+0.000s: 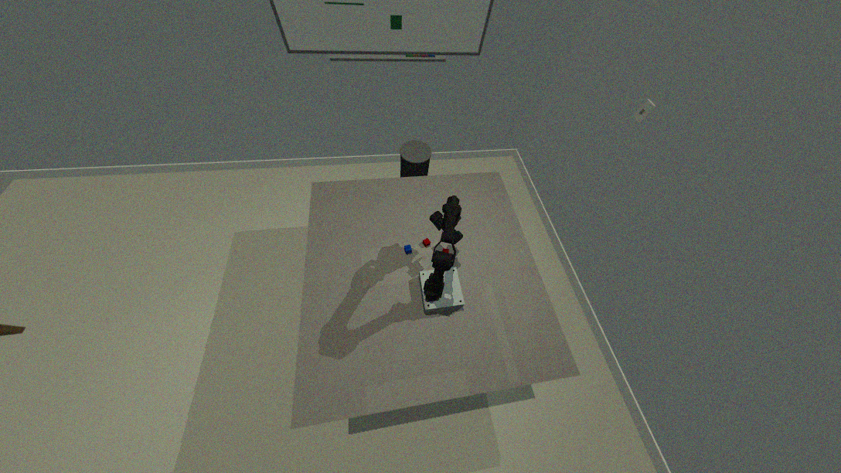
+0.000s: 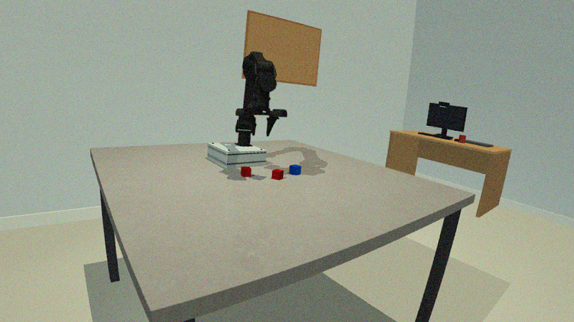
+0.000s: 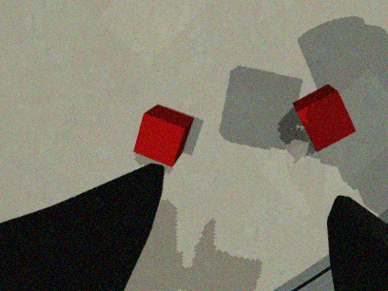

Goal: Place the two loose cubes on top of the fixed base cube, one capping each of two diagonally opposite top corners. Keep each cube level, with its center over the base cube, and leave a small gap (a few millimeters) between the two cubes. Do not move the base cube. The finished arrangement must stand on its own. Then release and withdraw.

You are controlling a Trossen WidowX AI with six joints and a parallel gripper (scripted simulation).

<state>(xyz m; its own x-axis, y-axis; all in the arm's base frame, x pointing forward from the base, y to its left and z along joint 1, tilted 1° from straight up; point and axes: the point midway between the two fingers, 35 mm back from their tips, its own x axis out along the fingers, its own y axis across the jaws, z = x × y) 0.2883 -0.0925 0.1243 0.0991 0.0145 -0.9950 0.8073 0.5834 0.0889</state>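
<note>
The blue cube lies 18 cm to the left of my gripper tip and 15 cm below it.
</note>
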